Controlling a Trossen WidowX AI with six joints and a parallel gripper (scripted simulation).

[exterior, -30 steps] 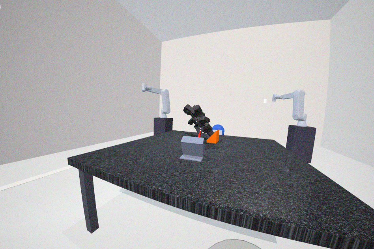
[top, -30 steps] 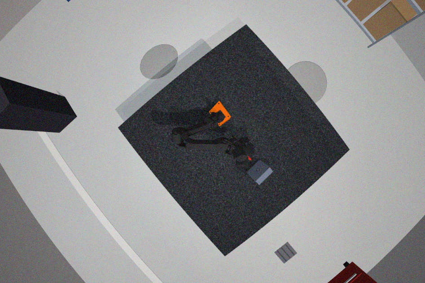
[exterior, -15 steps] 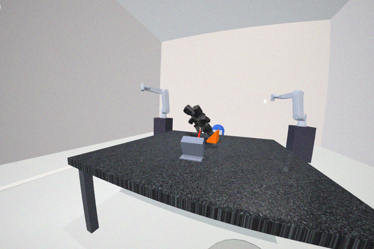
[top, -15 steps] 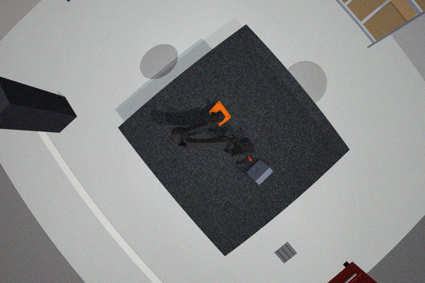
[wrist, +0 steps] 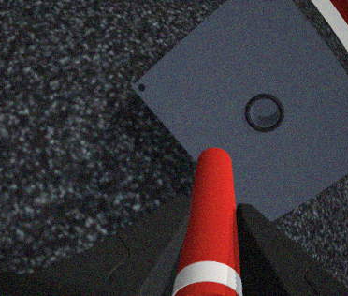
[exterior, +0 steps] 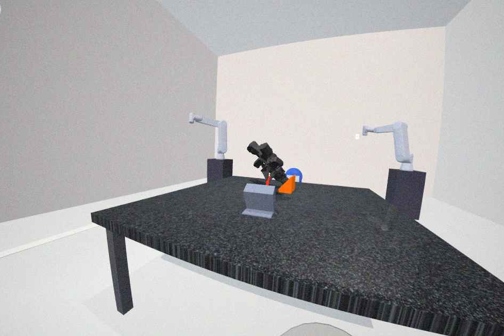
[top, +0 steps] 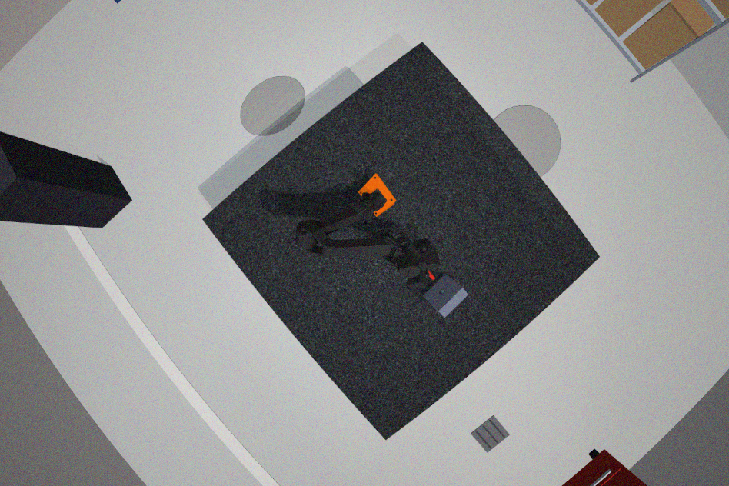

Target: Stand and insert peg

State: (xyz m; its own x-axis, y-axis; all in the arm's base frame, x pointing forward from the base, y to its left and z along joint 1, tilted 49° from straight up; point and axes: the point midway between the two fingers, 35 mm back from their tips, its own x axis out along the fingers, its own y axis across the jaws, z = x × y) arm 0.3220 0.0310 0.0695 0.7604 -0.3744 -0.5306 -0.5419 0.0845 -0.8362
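Now: the sloped panel 13 cm ahead of my gripper tip, 6 cm below it and 1 cm to the left of it. The rest, counted from my gripper tip: red peg: 1 cm behind, 1 cm above.
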